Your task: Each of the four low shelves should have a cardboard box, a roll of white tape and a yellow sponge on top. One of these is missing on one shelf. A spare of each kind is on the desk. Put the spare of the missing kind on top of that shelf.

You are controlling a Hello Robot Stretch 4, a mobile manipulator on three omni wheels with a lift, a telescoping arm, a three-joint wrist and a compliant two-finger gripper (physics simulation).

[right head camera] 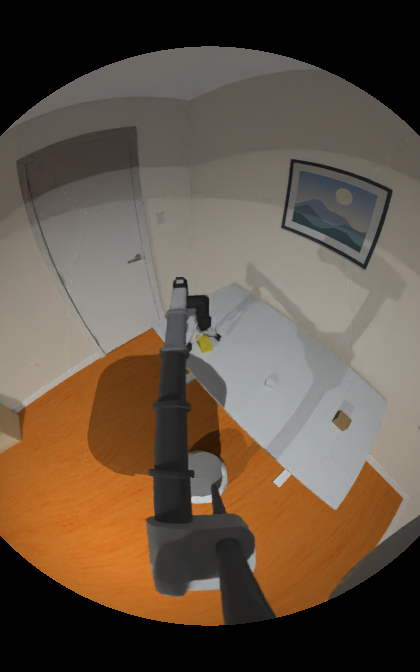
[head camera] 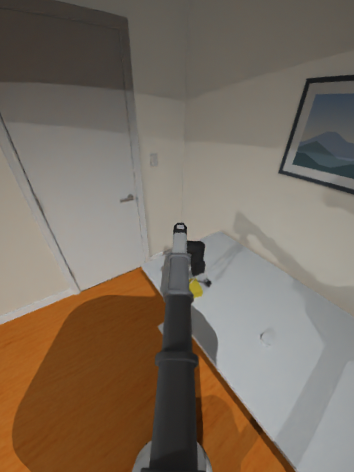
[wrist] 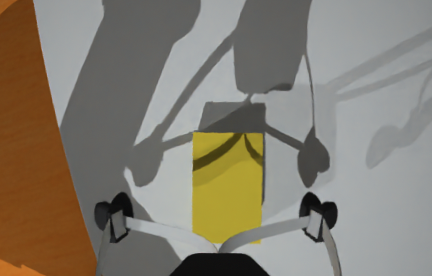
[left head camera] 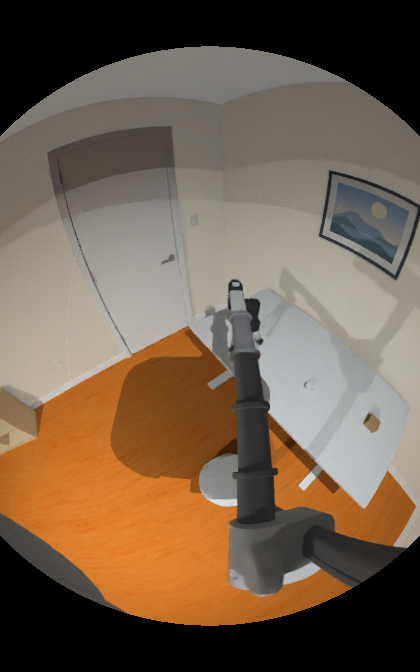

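Pixels of known places: gripper, fingertip midpoint: (head camera: pixel 193 289) (wrist: pixel 216 210); robot's base, link origin: (left head camera: pixel 227 478).
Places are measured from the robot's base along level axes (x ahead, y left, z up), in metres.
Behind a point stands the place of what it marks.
The yellow sponge (head camera: pixel 195 288) {x 0.717, y -0.096, z 0.737 m} (right head camera: pixel 204 343) (wrist: pixel 227 190) {x 0.738, y -0.090, z 0.737 m} lies on the white desk (head camera: pixel 235 350) {x 0.419, y -0.261, z 0.692 m} (left head camera: pixel 330 400) {x 0.364, y -0.534, z 0.692 m} (right head camera: pixel 300 395) (wrist: pixel 385 215) {x 0.764, y -0.277, z 0.692 m} near its far left end. My gripper (right head camera: pixel 203 342) (wrist: pixel 216 210) {x 0.716, y -0.087, z 0.728 m} is open above the sponge, which shows between the two spread fingertips in the wrist view and does not touch either. The white tape roll (head camera: pixel 267 337) {x 0.465, y -0.414, z 0.716 m} (left head camera: pixel 309 385) {x 0.459, y -0.411, z 0.716 m} (right head camera: pixel 270 382) lies near the desk's middle. The cardboard box (left head camera: pixel 371 423) {x 0.163, y -0.743, z 0.740 m} (right head camera: pixel 342 420) stands toward the desk's near right end. In the left head view the arm hides the sponge.
Part of a low wooden shelf (left head camera: pixel 22 417) {x 0.097, y 2.193, z 0.208 m} (right head camera: pixel 10 425) shows at the left edge; its top cannot be made out. A round white stool (left head camera: pixel 217 479) {x 0.007, y 0.073, z 0.188 m} (right head camera: pixel 204 475) stands on the orange floor by the desk's near side. A closed door (head camera: pixel 85 175) {x 1.419, y 0.746, z 1.148 m} is behind the desk's far end.
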